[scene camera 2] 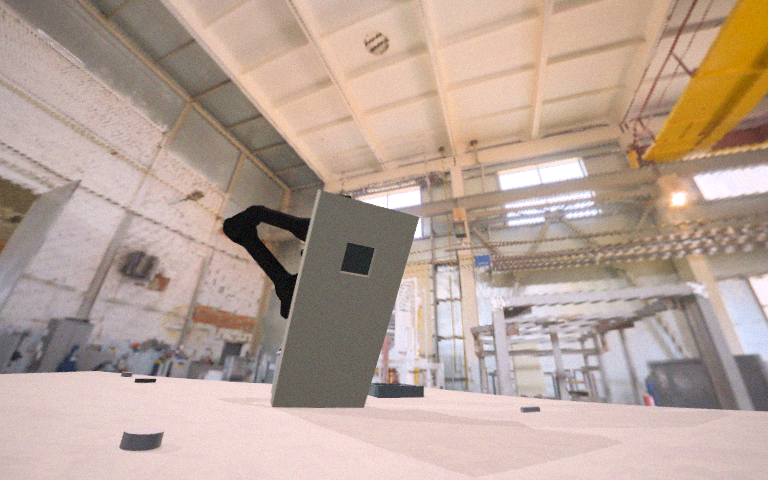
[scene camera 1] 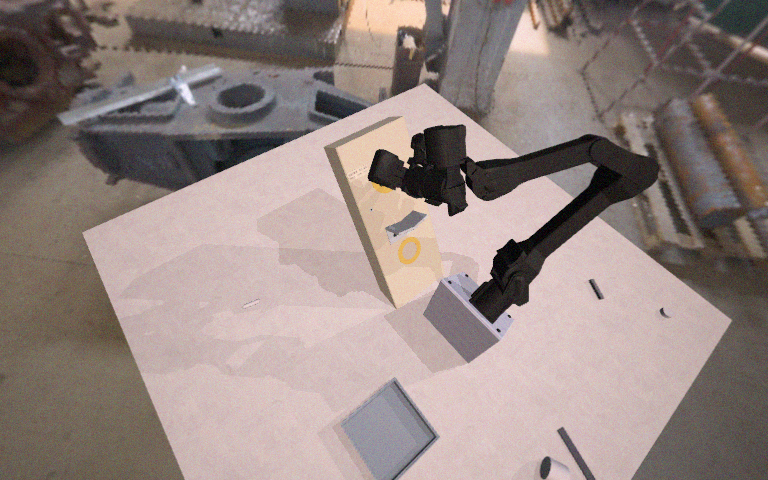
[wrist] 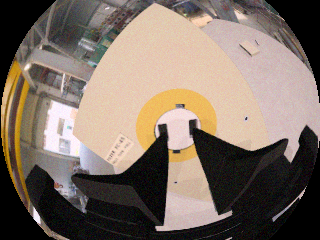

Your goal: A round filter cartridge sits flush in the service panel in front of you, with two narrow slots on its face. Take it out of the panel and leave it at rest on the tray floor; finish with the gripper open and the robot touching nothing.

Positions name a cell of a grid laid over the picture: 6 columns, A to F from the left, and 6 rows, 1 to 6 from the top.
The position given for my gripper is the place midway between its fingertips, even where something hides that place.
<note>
In view: my gripper (scene camera 1: D3), a round filter cartridge (wrist: D4), a tan service panel (scene camera 2: C4) and a grey tray (scene camera 2: C5).
My gripper shows as well in the wrist view (wrist: D4). The tan service panel is seen too in scene camera 1 (scene camera 1: D4) and in the wrist view (wrist: C2). Scene camera 2 misses the round filter cartridge, which is hidden by the tan service panel. Scene camera 1 misses the round filter cartridge, which is hidden by my gripper.
</note>
